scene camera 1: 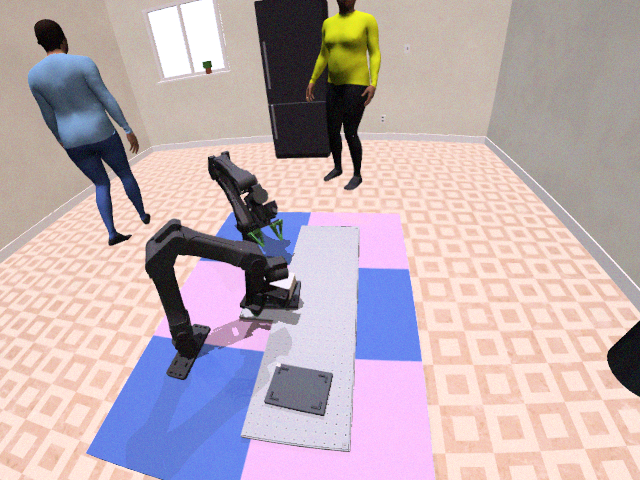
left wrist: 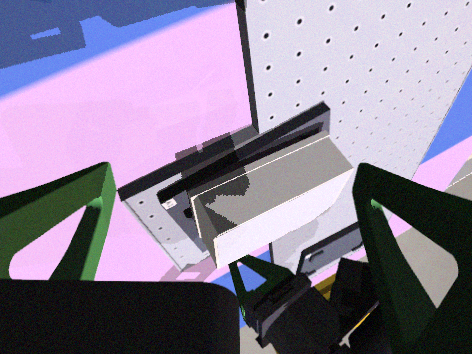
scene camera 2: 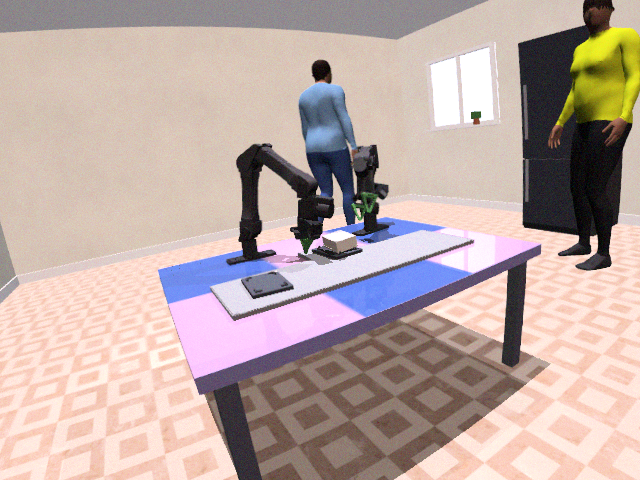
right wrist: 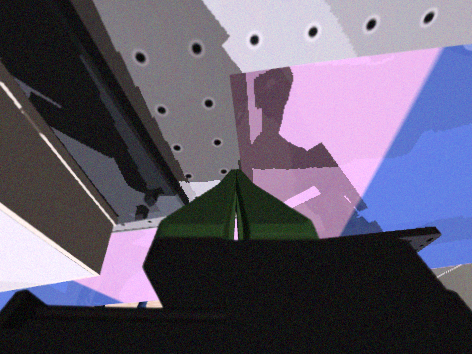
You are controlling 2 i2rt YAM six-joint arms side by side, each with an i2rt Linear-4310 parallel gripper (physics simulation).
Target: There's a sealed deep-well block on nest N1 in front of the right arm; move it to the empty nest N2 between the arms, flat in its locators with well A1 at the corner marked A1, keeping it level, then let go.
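Frame: origin at the left arm's base, x ahead, y left, z up, level; millimetres.
Where they show: left gripper, fingertip midpoint: (scene camera 1: 272, 243) (left wrist: 234, 176) (scene camera 2: 364, 216); right gripper, fingertip midpoint: (scene camera 1: 256, 315) (scene camera 2: 305, 253) (right wrist: 235, 177); left arm's base, link origin: (scene camera 1: 250, 241) (scene camera 2: 371, 230); right arm's base, link origin: (scene camera 1: 189, 350) (scene camera 2: 251, 258).
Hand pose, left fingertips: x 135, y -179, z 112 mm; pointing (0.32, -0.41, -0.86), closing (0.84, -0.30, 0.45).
Observation:
Things, the pixels of their top centre, and the offset from my left fingertips. "spot": a spot on its surface instead. Level surfaces: height alone.
- sealed deep-well block, top centre: (left wrist: 284, 226) (scene camera 1: 274, 278) (scene camera 2: 338, 234) dy -159, dx +12, dz -34 mm
- nest N2, surface spot: (left wrist: 310, 111) spot: dy -124, dx +84, dz -95 mm
- Nest N1, top centre: (left wrist: 339, 252) (scene camera 1: 298, 386) (scene camera 2: 265, 280) dy -536, dx +87, dz -81 mm
- long perforated grey board, surface height: dz -98 mm
- blue table, surface height: dz -112 mm
The sealed deep-well block (scene camera 1: 284, 281) (scene camera 2: 339, 241) (left wrist: 280, 200) (right wrist: 60, 200), pale with a white top, sits on nest N2 (scene camera 2: 356, 252) (left wrist: 310, 111) between the arms. It looks level in scene camera 2; its seating in the locators and well A1 cannot be made out. A small white mark shows at one nest corner in the left wrist view. Nest N1 (scene camera 1: 298, 388) (scene camera 2: 266, 284) (left wrist: 332, 245) is empty. My right gripper (scene camera 2: 306, 252) (right wrist: 235, 177) is shut and empty, beside the block and apart from it. My left gripper (scene camera 1: 272, 242) (scene camera 2: 363, 217) (left wrist: 234, 176) is open and empty, raised away from the block.
A long perforated grey board (scene camera 1: 323, 330) (scene camera 2: 403, 258) lies on the pink and blue table (scene camera 1: 390, 310) (scene camera 2: 413, 286) and runs under both nests. A person in light blue (scene camera 1: 77, 103) (scene camera 2: 323, 113) and a person in yellow (scene camera 1: 351, 49) (scene camera 2: 602, 77) stand beyond the table.

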